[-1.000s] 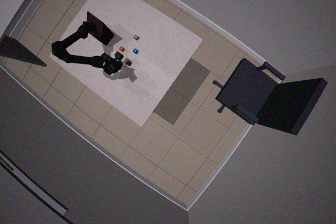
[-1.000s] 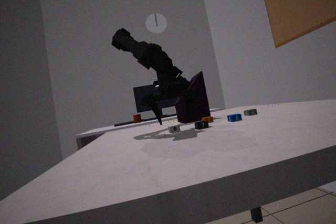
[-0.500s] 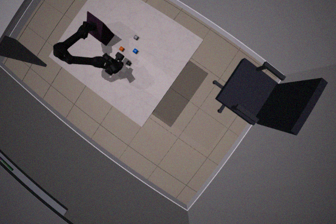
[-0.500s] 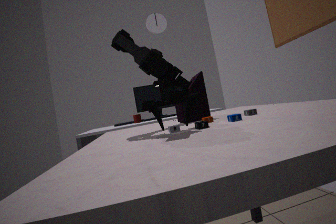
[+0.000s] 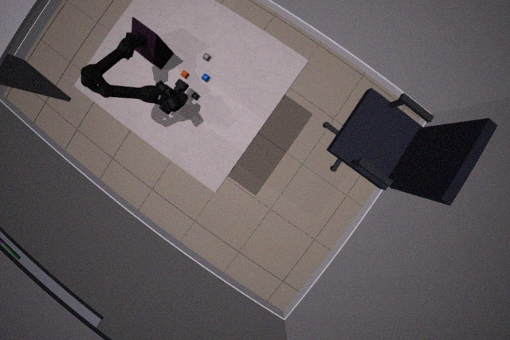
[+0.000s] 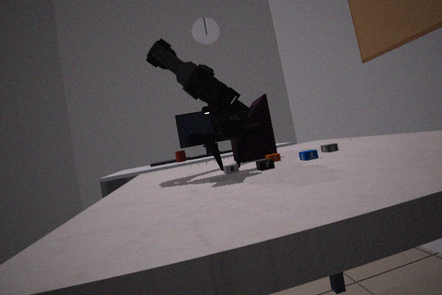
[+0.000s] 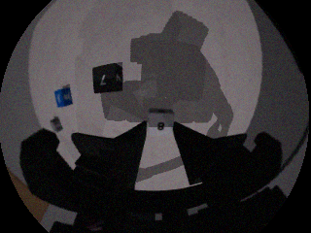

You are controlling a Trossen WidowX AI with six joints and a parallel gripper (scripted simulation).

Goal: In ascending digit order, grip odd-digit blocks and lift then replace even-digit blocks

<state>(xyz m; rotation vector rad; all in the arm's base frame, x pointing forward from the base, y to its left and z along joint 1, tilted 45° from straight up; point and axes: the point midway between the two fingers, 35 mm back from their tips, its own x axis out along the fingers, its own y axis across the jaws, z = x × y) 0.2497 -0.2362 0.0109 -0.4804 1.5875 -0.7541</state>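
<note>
Right now the light grey block is right at my gripper tip. From my gripper tip the other things lie so: blue block: 70 mm ahead, 180 mm to the left; then black block: 70 mm ahead, 60 mm to the left; then orange block: 50 mm behind, 140 mm to the left.
</note>
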